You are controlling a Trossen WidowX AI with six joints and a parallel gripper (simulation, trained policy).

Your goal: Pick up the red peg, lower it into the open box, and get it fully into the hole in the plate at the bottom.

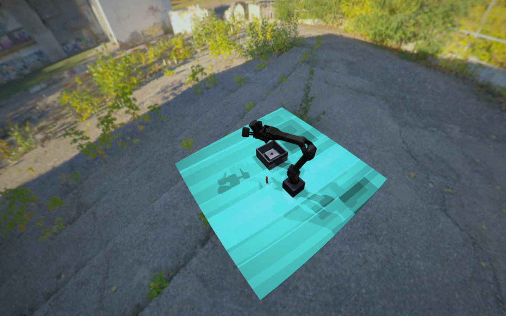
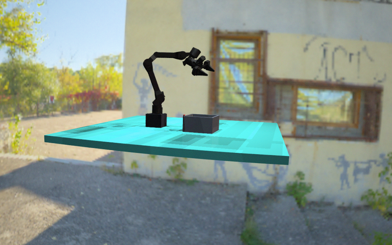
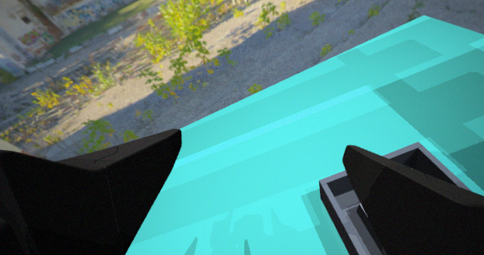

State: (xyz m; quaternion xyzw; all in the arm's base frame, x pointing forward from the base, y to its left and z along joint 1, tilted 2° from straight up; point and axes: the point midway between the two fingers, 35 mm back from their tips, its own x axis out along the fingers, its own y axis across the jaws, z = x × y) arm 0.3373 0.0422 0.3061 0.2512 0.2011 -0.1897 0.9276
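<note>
Now: the red peg 340 mm below my gripper tip, 190 mm behind it and 60 mm to the left of it. Round my gripper tip: dark box: 350 mm below, 150 mm to the right, 40 mm behind; plate: 330 mm below, 150 mm to the right, 40 mm behind.
</note>
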